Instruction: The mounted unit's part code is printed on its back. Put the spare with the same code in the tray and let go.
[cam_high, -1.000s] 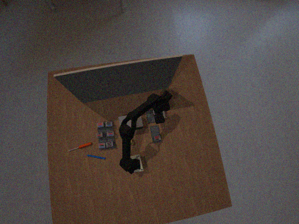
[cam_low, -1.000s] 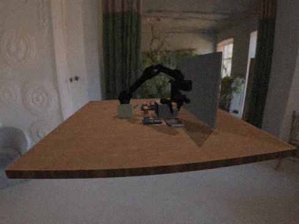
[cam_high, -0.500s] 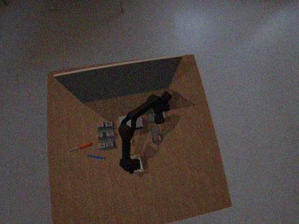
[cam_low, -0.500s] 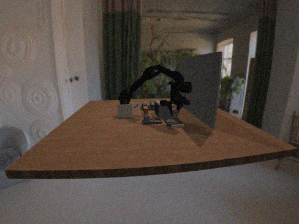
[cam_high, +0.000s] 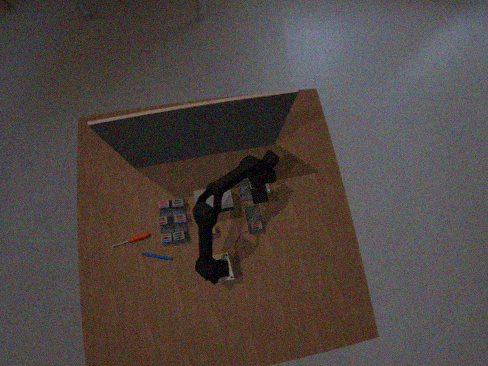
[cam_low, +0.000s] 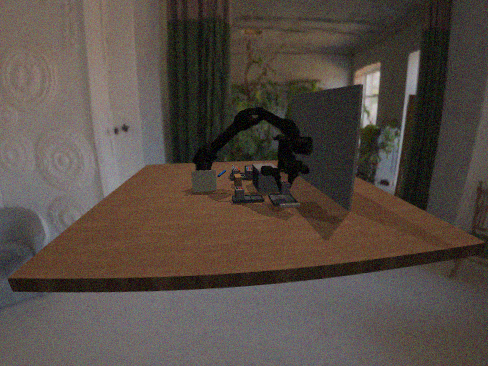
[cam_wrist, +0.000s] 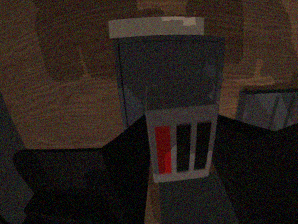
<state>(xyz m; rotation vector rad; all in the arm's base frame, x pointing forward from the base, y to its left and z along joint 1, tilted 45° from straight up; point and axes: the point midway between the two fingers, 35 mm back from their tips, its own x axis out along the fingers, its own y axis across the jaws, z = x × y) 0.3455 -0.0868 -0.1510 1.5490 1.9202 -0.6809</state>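
Right now the dark flat tray is 40 mm below my gripper tip. Also, from my gripper tip: mounted unit (60 mm behind, 200 mm to the left, 10 mm above); small tan block (190 mm behind, 230 mm to the left, 20 mm below); grey spare module (20 mm above).
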